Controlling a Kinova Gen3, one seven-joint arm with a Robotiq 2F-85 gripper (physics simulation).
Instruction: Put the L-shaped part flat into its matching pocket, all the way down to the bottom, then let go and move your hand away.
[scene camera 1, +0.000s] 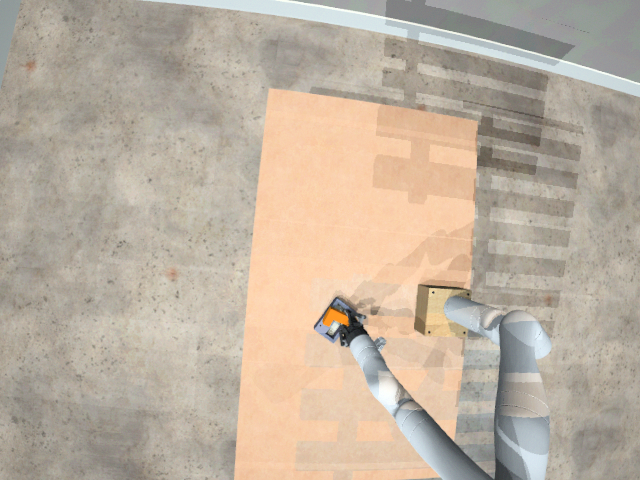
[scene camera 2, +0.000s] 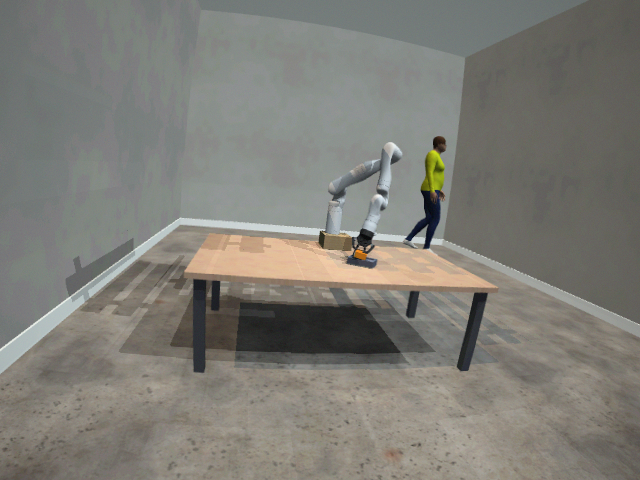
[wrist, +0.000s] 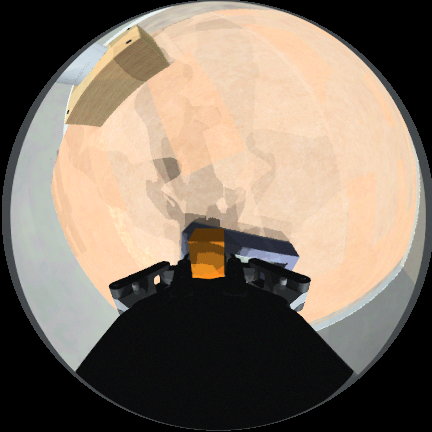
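Seen in the pictures: gripper, fingertip midpoint: (scene camera 1: 343, 314) (wrist: 209, 256); arm's base at its link origin: (scene camera 1: 454, 308) (scene camera 2: 332, 233).
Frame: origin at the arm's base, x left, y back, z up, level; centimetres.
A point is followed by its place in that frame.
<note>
The orange L-shaped part (scene camera 1: 336, 316) @(z -1.3, x 5.7, y -43.6 cm) (scene camera 2: 360, 254) @(z -2.1, x 5.7, y -46.8 cm) (wrist: 208, 260) @(z -1.7, x 8.0, y -37.9 cm) is between the fingers of my gripper (scene camera 1: 349, 325) @(z -5.9, x 6.0, y -40.3 cm) (scene camera 2: 363, 250) @(z -5.9, x 6.0, y -40.3 cm) (wrist: 209, 256) @(z -5.9, x 6.0, y -40.3 cm), which is shut on it. The part is over the blue-grey pocket block (scene camera 1: 323, 332) @(z -4.8, x 12.7, y -47.2 cm) (scene camera 2: 361, 262) @(z -6.1, x 6.6, y -47.4 cm) (wrist: 270, 245) @(z -6.2, x 13.7, y -41.1 cm), and its orange body stands out above the block's top in scene camera 2. Pale and dark parts of the recess show beside the part in scene camera 1. The part's underside and the pocket's bottom are hidden, so I cannot tell whether it touches the block or lies exactly flat.
The block rests on the light wooden table (scene camera 1: 310, 180) @(z -8.4, x -42.7, y -56.8 cm) (scene camera 2: 258, 263) @(z -8.4, x -45.8, y -54.2 cm). The arm's wooden base box (scene camera 1: 439, 312) @(z 0.1, x 1.9, y -6.1 cm) (scene camera 2: 334, 240) @(z -2.6, x -0.5, y -11.0 cm) (wrist: 117, 82) @(z -4.3, x 3.5, y -11.0 cm) stands on the table, behind the block in scene camera 2. A person (scene camera 2: 433, 173) in a yellow-green top is beyond the table.
</note>
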